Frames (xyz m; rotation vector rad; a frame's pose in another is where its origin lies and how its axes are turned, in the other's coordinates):
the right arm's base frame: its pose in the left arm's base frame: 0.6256 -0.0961 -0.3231 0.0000 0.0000 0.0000
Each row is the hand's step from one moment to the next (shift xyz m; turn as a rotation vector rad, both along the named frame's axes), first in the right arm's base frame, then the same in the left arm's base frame.
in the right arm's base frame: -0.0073 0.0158 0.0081 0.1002 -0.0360 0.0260
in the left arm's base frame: -0.0073 0.0158 0.0081 0.1002 -0.0360 0.0260
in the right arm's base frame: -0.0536 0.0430 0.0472 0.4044 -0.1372 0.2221
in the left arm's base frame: -0.0536 0.0430 0.0472 0.4044 -0.1372 0.2221
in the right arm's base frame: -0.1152 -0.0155 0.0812 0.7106 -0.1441 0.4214
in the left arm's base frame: -0.1152 -0.0155 0.0812 0.7106 -0.1441 0.4214
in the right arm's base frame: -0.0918 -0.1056 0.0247 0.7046 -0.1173 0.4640
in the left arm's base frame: -0.0918 -0.1056 0.0247 0.7046 -0.1173 0.4640
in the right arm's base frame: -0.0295 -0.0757 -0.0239 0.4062 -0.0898 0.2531
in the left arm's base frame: -0.0295 -0.0757 -0.0239 0.4062 -0.0898 0.2531
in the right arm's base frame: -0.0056 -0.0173 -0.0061 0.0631 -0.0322 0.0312
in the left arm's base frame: -0.0056 -0.0173 -0.0061 0.0631 -0.0322 0.0312
